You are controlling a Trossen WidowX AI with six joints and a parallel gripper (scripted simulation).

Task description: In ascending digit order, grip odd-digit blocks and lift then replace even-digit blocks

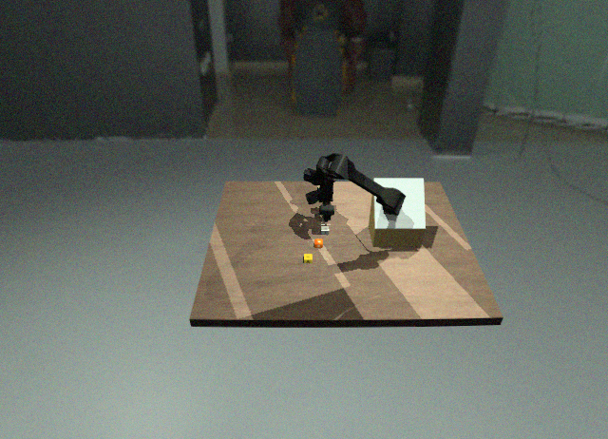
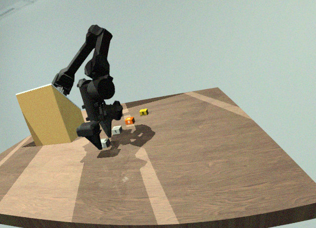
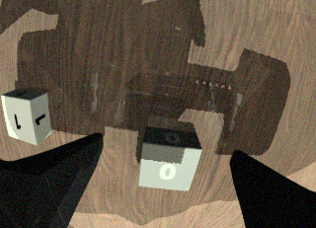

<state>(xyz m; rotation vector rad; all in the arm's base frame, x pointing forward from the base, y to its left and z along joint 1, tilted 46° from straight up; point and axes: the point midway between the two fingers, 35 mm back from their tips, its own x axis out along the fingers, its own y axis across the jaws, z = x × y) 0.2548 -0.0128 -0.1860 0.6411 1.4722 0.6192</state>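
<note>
Right now my gripper tip is 10 mm past the grey block. The rest, counted from my gripper tip: yellow block 80 mm ahead, 280 mm to the left; then white block 10 mm ahead, 100 mm to the left; then orange block 40 mm ahead, 190 mm to the left.
</note>
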